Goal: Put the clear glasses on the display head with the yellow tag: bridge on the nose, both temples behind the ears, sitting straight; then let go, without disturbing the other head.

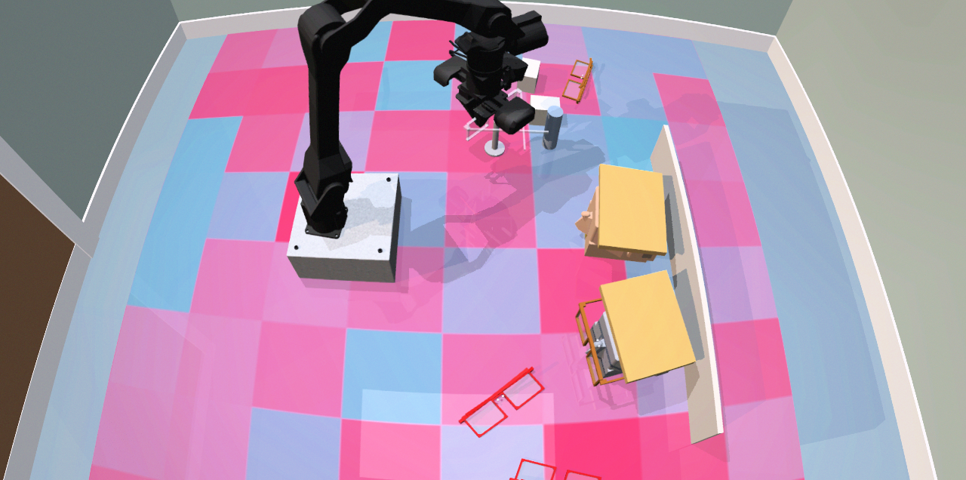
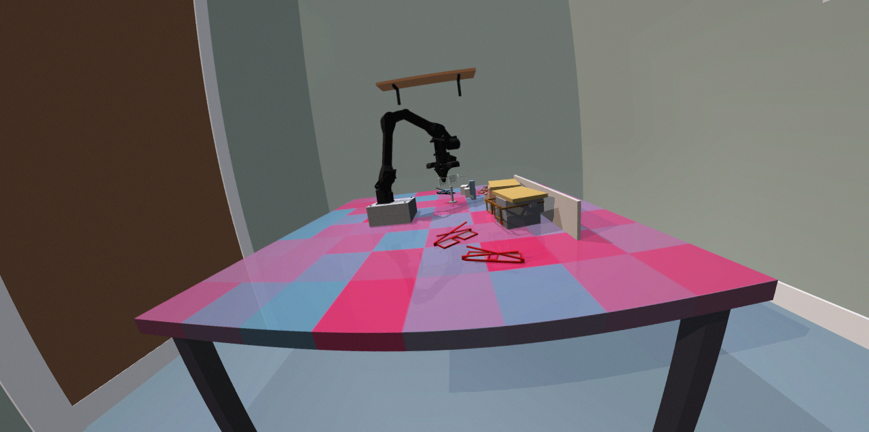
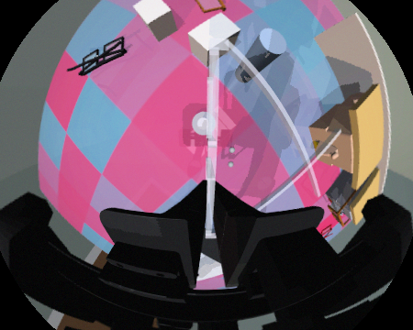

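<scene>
The grey post lies 30 mm ahead of my gripper tip, 40 mm to the left of it and 90 mm below it. The rest, counted from my gripper tip: skin-coloured head (250 mm ahead, 120 mm to the right, 60 mm below); display head (280 mm ahead, 340 mm to the right, 60 mm below); black glasses (50 mm behind, 300 mm to the left, 100 mm below).
</scene>
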